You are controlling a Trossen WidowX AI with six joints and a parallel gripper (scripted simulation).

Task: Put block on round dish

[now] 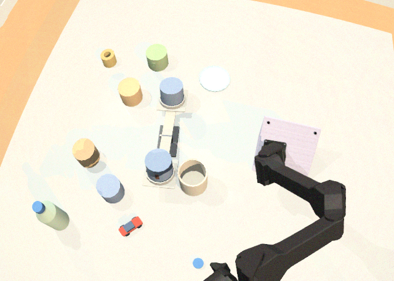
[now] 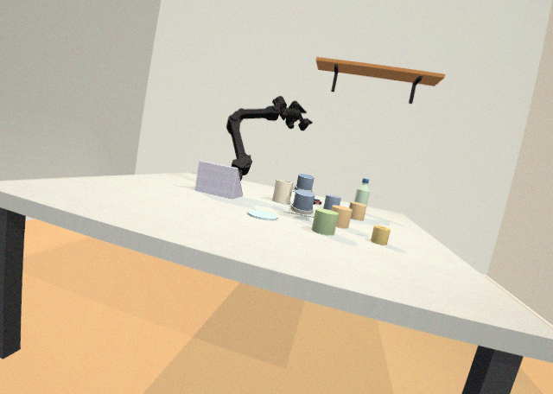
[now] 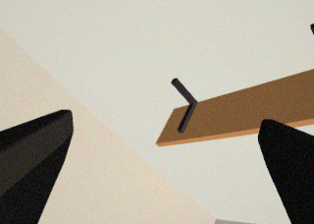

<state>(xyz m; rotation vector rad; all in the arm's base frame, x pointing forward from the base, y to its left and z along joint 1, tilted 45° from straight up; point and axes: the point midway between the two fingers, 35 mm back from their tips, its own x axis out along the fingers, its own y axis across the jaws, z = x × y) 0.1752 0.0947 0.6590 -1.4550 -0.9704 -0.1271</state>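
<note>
The pale green block is 69 cm to the right of my gripper tip, 41 cm below it and 12 cm ahead of it. Also, from my gripper tip: beige cup (44 cm to the right, 41 cm below); red toy car (44 cm below, 28 cm to the right, 14 cm ahead); bottle (36 cm ahead, 34 cm below, 24 cm to the right).
</note>
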